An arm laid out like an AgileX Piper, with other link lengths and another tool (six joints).
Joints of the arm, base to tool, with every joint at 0 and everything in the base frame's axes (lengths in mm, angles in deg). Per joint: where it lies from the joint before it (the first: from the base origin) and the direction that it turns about. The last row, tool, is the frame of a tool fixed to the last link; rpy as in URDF.
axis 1: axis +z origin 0 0 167.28
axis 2: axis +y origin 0 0 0
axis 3: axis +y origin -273.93 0 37.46
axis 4: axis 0.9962 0 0.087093 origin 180.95 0 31.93
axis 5: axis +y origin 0 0 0
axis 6: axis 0.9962 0 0.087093 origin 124.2 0 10.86
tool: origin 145.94 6 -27.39 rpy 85.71 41.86 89.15
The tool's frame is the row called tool.
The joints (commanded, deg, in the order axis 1, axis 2, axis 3, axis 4, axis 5, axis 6), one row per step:
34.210, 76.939, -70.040, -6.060, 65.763, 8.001
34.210, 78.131, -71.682, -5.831, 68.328, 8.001
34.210, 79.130, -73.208, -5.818, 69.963, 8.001
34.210, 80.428, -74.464, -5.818, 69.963, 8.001
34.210, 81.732, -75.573, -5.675, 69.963, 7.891
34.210, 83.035, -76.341, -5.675, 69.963, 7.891
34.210, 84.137, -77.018, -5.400, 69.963, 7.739
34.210, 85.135, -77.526, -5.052, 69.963, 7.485
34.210, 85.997, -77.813, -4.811, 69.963, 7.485
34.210, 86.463, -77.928, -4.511, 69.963, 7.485
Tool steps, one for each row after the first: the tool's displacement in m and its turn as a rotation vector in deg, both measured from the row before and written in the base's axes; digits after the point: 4 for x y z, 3 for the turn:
-0.0038, -0.0017, -0.0004, -0.999, 1.862, -0.272
-0.0003, -0.0003, 0.0010, -0.610, 0.915, -0.166
0.0050, 0.0034, 0.0001, -0.024, 0.035, 0.000
0.0041, 0.0035, -0.0007, -0.027, 0.230, 0.101
0.0032, 0.0022, -0.0022, -0.301, 0.442, 0.000
0.0021, 0.0029, -0.0019, -0.059, 0.491, 0.135
0.0013, 0.0026, -0.0022, -0.064, 0.575, 0.227
0.0006, 0.0018, -0.0026, -0.124, 0.611, -0.012
-0.0003, 0.0015, -0.0016, 0.050, 0.459, -0.018

